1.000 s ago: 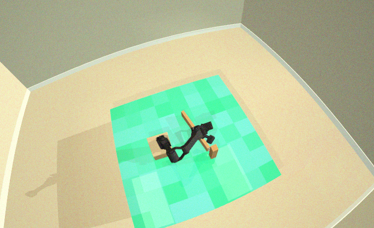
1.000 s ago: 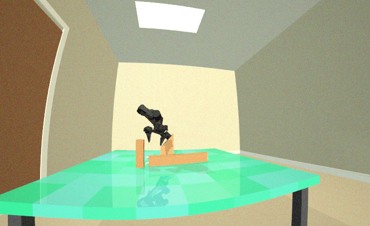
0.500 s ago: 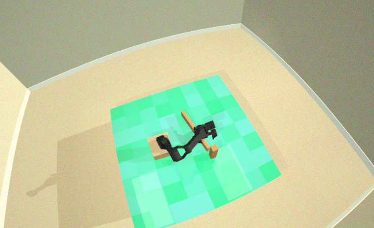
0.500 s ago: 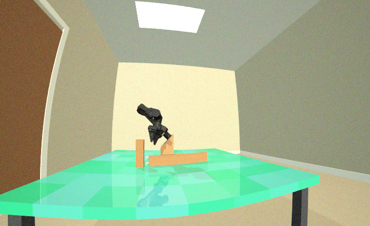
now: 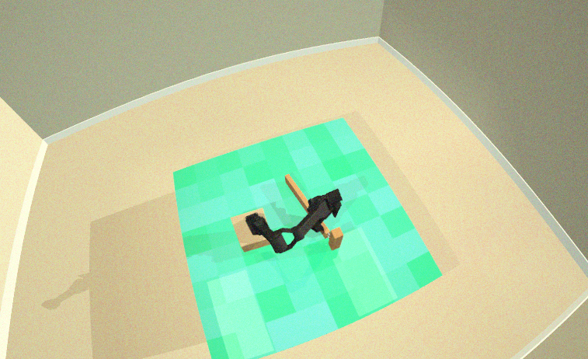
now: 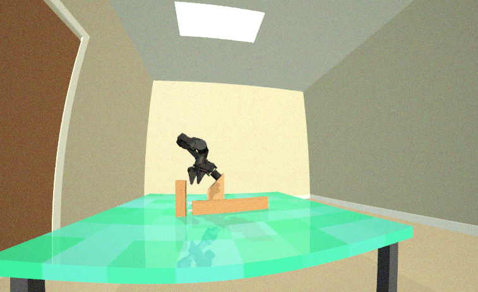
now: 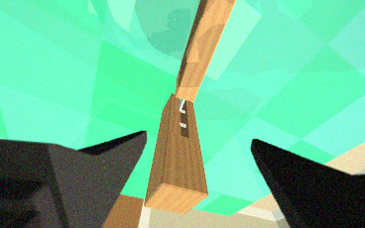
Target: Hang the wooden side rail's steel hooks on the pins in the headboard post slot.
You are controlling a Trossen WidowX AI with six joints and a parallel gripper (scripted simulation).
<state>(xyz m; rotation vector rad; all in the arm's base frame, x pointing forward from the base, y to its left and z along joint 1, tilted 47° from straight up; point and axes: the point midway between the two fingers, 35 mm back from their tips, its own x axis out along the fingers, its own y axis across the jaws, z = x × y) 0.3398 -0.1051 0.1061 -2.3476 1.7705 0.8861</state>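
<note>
Now: gripper tip 1 cm short of the headboard post, 7 cm to the left of it and 7 cm above it.
</note>
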